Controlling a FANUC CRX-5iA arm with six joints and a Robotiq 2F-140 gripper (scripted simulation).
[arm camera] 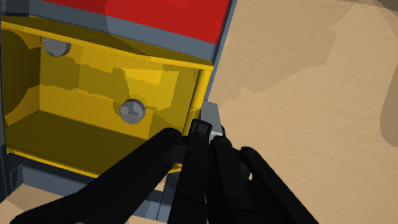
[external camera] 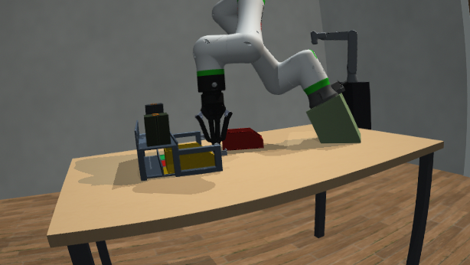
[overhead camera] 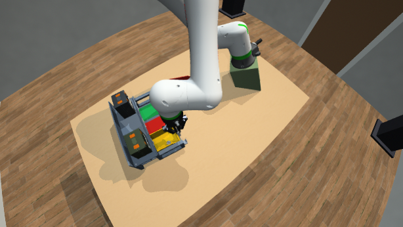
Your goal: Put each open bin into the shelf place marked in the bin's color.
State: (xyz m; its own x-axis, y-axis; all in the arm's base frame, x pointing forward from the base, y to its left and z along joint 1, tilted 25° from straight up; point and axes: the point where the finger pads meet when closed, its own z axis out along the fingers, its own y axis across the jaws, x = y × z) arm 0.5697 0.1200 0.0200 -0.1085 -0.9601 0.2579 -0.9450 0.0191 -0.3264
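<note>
Now: the yellow bin 9 cm ahead of my hand and 1 cm to the right of it. Also, from my hand: red bin: 24 cm to the right, 20 cm behind, 1 cm below.
</note>
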